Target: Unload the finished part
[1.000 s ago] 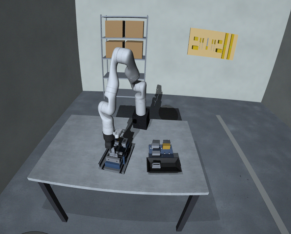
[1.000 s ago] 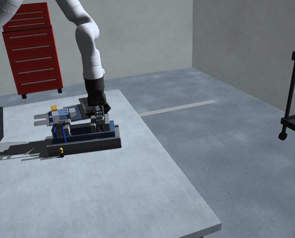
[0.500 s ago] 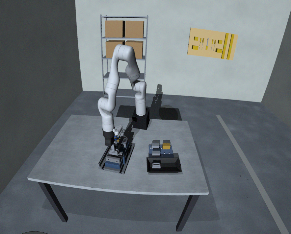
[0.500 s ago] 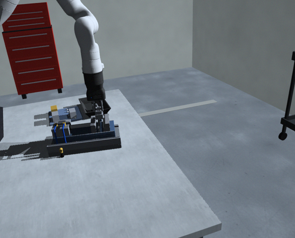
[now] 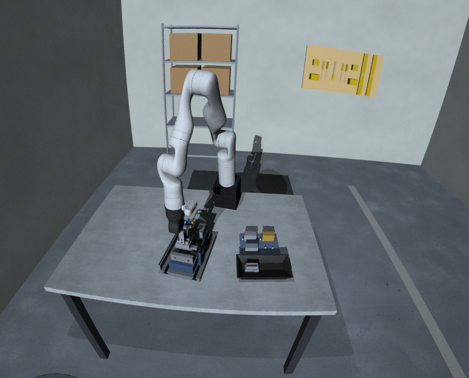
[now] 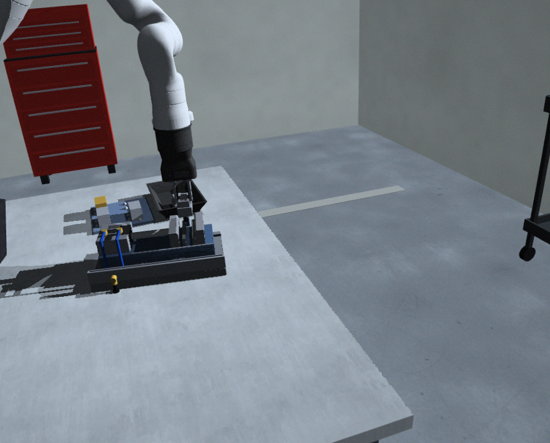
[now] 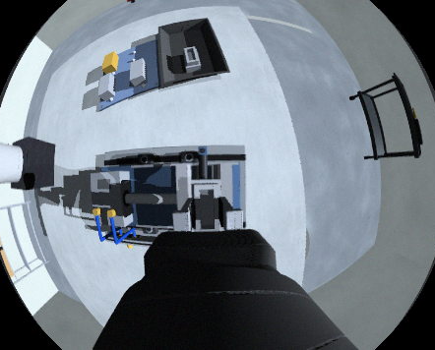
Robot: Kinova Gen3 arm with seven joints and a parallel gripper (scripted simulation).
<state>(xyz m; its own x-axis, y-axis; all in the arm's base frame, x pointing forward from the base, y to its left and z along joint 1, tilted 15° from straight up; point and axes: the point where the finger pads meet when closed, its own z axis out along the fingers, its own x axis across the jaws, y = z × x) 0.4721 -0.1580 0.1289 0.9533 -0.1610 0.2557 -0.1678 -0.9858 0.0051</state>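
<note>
Now: hand 70 mm past the vise, 10 mm to the right of it and 130 mm above it. Also, from my hand: blue fixture plate: 150 mm behind, 340 mm to the left, 170 mm below; then yellow block: 200 mm behind, 390 mm to the left, 140 mm below.
</note>
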